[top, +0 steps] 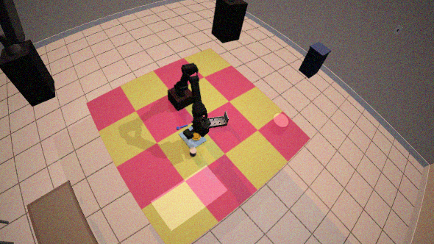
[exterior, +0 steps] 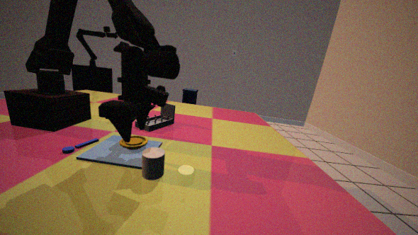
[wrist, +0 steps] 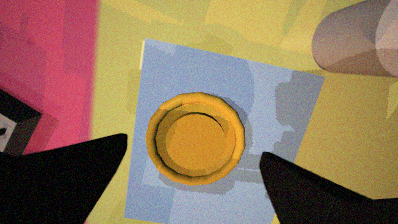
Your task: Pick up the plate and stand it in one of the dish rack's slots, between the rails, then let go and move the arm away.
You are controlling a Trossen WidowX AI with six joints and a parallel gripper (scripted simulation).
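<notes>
Right now my gripper tip is 2 cm above the yellow plate. Also, from my gripper tip: blue mat (3 cm below, 2 cm to the right, 1 cm behind); dish rack (19 cm to the left, 4 cm behind, 1 cm below); blue utensil (12 cm behind, 5 cm to the right, 3 cm below).
</notes>
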